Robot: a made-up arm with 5 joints. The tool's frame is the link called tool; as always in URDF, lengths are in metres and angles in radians.
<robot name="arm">
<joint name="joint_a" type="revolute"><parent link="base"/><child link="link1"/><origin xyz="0.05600 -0.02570 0.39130" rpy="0.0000 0.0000 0.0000"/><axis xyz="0 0 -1"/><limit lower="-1.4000" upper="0.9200" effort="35" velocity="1.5"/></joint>
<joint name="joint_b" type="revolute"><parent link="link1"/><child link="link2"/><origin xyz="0.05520 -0.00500 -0.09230" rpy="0.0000 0.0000 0.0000"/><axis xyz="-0.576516 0.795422 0.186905"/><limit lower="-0.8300" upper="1.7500" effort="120" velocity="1.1"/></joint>
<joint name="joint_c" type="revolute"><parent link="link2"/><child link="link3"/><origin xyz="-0.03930 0.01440 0.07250" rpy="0.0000 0.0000 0.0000"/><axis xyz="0 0 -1"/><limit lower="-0.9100" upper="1.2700" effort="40" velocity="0.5"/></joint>
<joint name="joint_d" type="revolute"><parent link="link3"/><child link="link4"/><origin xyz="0.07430 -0.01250 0.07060" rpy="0.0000 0.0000 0.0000"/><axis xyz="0 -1 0"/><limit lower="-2.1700" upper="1.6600" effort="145" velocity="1.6"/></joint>
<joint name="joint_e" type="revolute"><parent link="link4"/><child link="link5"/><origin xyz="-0.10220 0.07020 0.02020" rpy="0.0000 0.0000 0.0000"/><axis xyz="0.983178 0.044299 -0.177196"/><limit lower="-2.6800" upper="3.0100" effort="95" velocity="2"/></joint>
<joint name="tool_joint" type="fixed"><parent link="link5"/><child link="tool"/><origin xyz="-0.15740 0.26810 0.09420" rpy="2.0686 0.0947 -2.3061"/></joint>
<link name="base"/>
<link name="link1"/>
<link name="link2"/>
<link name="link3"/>
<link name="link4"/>
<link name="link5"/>
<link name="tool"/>
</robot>
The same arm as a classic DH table. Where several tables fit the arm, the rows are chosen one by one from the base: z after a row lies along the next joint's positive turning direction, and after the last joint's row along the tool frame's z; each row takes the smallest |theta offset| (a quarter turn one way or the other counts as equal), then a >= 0, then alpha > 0; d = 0 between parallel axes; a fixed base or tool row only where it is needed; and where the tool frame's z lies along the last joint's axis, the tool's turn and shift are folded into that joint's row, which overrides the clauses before.
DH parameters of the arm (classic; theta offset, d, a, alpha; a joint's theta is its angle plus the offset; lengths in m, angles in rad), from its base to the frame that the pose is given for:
base (fixed): -0.4303 0 0.0616 3.1416
joint_a: -1.0574 -0.3059 0.0418 1.7588
joint_b: 0 -0.0018 -0.0234 -1.7588
joint_c: 0.6272 -0.1365 0.0743 -1.5708
joint_d: 1.3925 -0.0623 0.0018 1.6151
joint_e: -0.7302 -0.1705 0.232 2.0933
tool (fixed): -2.2532 0.1869 0 0
Joint limits (rad, base to tool): -1.4..0.92 -0.83..1.75 -0.91..1.27 -2.17..1.66 -2.68..3.01

